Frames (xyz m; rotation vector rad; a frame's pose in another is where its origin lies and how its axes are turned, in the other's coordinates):
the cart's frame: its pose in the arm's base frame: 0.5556 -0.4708 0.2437 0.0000 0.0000 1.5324
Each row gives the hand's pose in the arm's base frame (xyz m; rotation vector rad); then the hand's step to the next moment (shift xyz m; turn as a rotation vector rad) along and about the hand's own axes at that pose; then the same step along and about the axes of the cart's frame.
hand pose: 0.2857 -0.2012 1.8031 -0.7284 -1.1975 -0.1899
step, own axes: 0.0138 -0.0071 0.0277 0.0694 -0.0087 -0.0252
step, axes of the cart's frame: 0.0138 0.0204 0.0200 -0.0039 -0.0418 0.0614
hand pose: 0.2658 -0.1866 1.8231 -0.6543 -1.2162 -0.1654
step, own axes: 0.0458 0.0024 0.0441 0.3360 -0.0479 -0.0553
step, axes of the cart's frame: 0.0355 0.0197 0.0490 0.0108 -0.1441 0.3120
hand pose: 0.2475 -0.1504 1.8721 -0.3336 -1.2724 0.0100
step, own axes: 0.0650 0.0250 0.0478 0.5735 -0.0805 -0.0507
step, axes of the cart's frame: 0.0468 0.0227 0.0665 0.0285 -0.2048 0.5433
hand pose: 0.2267 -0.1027 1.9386 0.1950 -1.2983 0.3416
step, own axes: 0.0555 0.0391 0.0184 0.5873 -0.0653 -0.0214
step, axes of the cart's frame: 0.0374 0.0193 0.0564 0.0338 -0.1758 0.5636
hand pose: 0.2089 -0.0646 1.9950 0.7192 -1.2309 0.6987
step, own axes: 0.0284 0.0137 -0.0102 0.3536 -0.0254 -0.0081
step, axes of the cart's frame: 0.0187 0.0003 0.0274 0.0242 -0.0919 0.3416
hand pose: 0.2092 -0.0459 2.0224 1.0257 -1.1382 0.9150
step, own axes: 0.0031 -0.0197 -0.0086 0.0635 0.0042 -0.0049
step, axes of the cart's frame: 0.0037 -0.0214 -0.0011 0.0098 -0.0089 0.0624
